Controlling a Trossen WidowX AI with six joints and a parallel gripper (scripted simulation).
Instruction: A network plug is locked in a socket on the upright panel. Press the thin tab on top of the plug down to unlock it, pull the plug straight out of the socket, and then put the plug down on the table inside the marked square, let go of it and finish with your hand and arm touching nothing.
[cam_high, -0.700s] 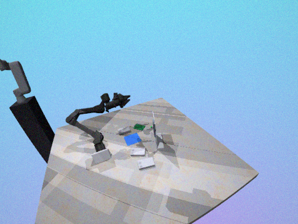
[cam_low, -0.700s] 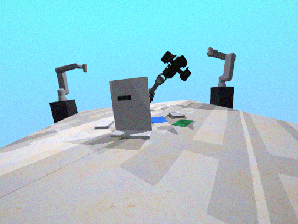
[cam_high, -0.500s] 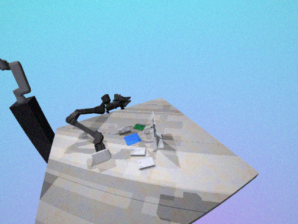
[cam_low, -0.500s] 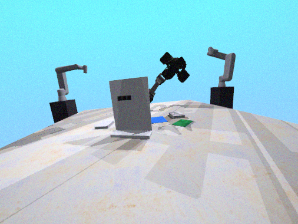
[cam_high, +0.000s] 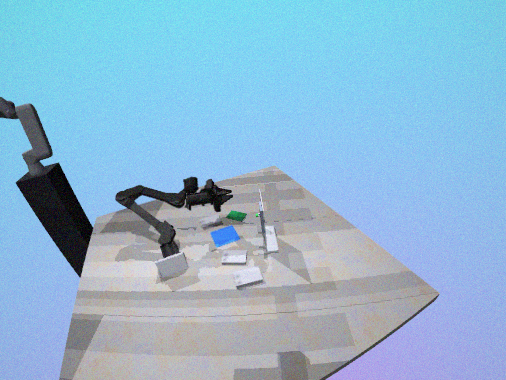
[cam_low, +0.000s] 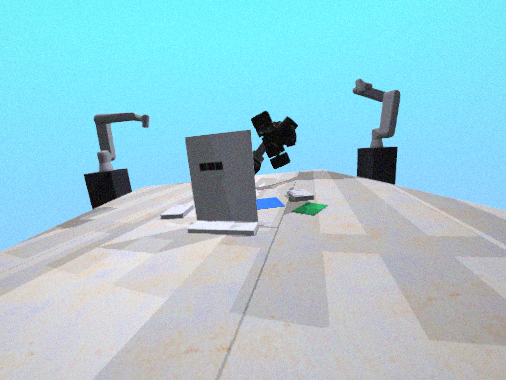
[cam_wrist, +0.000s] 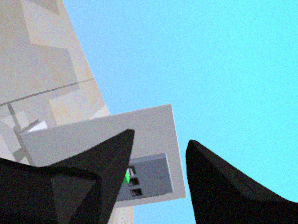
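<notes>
My gripper tip is 15 cm to the left of the white upright panel, 11 cm above it and 9 cm short of it. Also, from my gripper tip: blue marked square: 21 cm below, 8 cm behind, 2 cm to the right; then green patch: 21 cm below, 12 cm to the left, 2 cm ahead.
</notes>
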